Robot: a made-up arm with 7 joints. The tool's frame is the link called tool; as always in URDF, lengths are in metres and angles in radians. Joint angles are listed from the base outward.
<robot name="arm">
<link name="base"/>
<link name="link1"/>
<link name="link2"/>
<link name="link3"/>
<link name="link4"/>
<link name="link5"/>
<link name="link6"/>
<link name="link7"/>
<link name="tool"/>
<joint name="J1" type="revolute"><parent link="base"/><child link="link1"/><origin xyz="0 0.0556 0" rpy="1.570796 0 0"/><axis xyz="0 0 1"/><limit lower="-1.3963" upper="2"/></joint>
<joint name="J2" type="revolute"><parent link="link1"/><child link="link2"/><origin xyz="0 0 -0.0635" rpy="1.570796 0 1.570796"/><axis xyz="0 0 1"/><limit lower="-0.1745" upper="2"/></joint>
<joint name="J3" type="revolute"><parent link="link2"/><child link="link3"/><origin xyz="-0.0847 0 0" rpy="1.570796 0 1.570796"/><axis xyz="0 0 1"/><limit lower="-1.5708" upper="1.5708"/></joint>
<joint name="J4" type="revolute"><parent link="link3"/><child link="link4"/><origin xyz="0 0 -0.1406" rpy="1.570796 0 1.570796"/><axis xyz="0 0 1"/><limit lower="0" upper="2.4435"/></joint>
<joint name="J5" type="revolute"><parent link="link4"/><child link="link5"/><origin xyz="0 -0.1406 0" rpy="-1.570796 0 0"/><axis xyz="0 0 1"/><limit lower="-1.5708" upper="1.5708"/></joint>
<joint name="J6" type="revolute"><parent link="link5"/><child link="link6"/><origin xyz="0 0 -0.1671" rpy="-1.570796 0 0"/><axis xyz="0 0 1"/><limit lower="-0.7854" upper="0.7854"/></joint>
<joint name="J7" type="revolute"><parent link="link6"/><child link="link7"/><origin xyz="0 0 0" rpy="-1.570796 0 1.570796"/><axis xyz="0 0 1"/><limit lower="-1.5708" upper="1.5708"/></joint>
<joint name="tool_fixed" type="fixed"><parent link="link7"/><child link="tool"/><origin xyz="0 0 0" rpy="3.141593 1.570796 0"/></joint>
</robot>
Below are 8 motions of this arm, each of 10 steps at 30 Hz.
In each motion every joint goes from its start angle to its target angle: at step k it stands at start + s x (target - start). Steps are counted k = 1, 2, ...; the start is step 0. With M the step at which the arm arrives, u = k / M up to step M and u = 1 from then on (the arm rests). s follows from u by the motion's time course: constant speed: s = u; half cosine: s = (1 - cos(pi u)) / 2; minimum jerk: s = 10 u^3 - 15 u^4 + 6 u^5.
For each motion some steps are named. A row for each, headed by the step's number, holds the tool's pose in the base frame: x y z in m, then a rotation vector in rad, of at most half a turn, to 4 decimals.
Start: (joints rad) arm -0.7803 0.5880 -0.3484 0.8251 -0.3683 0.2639 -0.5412
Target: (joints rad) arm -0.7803 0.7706 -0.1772 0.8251 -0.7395 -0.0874 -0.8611
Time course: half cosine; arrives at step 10
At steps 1, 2, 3, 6, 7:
1: -0.1321 0.2982 -0.4359 0.7840 0.0394 -1.0831
2: -0.1287 0.3055 -0.4338 0.8101 0.0000 -1.1075
3: -0.1234 0.3169 -0.4303 0.8486 -0.0617 -1.1452
6: -0.1001 0.3610 -0.4135 0.9770 -0.3154 -1.2937
7: -0.0923 0.3741 -0.4074 1.0071 -0.3949 -1.3381

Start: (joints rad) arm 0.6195 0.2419 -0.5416 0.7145 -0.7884 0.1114 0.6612
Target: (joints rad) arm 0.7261 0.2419 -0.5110 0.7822 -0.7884 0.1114 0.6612
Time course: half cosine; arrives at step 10
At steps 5, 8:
5: 0.4300 0.1250 -0.2492 0.3093 -0.6442 -1.4225
8: 0.4418 0.1229 -0.2219 0.3472 -0.7115 -1.4151

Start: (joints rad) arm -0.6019 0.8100 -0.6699 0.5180 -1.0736 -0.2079 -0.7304
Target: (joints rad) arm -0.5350 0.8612 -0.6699 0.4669 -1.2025 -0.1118 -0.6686
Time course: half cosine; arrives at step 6
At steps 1, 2, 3, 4, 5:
1: -0.1309 0.4128 -0.4034 0.3734 -0.3274 -2.0291
2: -0.1259 0.4187 -0.4014 0.3848 -0.2980 -2.0659
3: -0.1192 0.4267 -0.3985 0.4013 -0.2566 -2.1148
4: -0.1126 0.4346 -0.3952 0.4186 -0.2136 -2.1624
5: -0.1077 0.4403 -0.3927 0.4319 -0.1811 -2.1962

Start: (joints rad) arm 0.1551 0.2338 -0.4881 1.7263 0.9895 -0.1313 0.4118
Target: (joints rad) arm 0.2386 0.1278 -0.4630 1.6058 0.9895 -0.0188 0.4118
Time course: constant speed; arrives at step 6
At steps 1, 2, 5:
1: 0.3013 0.0200 -0.1615 -1.3329 -1.6163 -0.1125
2: 0.3056 0.0182 -0.1611 -1.3365 -1.6010 -0.1060
5: 0.3178 0.0124 -0.1594 -1.3504 -1.5524 -0.0874

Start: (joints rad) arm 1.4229 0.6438 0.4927 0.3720 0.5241 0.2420 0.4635
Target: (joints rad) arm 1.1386 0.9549 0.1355 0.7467 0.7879 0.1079 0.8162
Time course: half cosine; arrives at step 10
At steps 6, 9, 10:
6: 0.3219 0.5062 0.0705 -0.2815 -2.1983 0.2543
9: 0.3034 0.5043 0.0874 -0.2044 -2.1995 -0.0301
10: 0.3025 0.5036 0.0885 -0.2005 -2.1969 -0.0525

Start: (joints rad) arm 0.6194 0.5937 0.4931 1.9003 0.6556 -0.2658 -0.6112
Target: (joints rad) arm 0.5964 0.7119 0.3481 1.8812 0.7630 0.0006 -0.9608
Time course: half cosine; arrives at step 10
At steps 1, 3, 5, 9, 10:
1: 0.2251 0.3031 0.1269 0.2570 -2.8089 1.1446
3: 0.2292 0.2988 0.1276 0.2582 -2.7233 1.1795
5: 0.2358 0.2919 0.1279 0.2780 -2.5833 1.2274
9: 0.2465 0.2811 0.1266 0.3525 -2.3564 1.2838
10: 0.2470 0.2806 0.1265 0.3576 -2.3448 1.2861

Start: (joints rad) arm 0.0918 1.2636 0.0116 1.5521 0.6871 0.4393 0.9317
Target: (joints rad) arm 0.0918 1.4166 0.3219 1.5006 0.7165 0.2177 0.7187
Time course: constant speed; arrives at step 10
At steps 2, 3, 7, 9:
2: 0.3093 0.3506 -0.0139 -0.1749 -1.0162 -0.7807
3: 0.3073 0.3552 -0.0017 -0.1264 -1.0630 -0.7817
7: 0.2961 0.3703 0.0475 0.0677 -1.2504 -0.7840
9: 0.2887 0.3757 0.0722 0.1642 -1.3446 -0.7841

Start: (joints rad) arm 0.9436 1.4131 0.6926 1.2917 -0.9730 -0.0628 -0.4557
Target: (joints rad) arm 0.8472 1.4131 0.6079 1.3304 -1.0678 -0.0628 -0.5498
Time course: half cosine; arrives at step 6
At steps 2, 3, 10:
2: 0.0342 0.4515 0.2659 -2.8344 0.9923 -0.3171
3: 0.0465 0.4479 0.2660 -2.8314 0.9617 -0.2447
10: 0.0712 0.4408 0.2644 -2.8142 0.9062 -0.1002

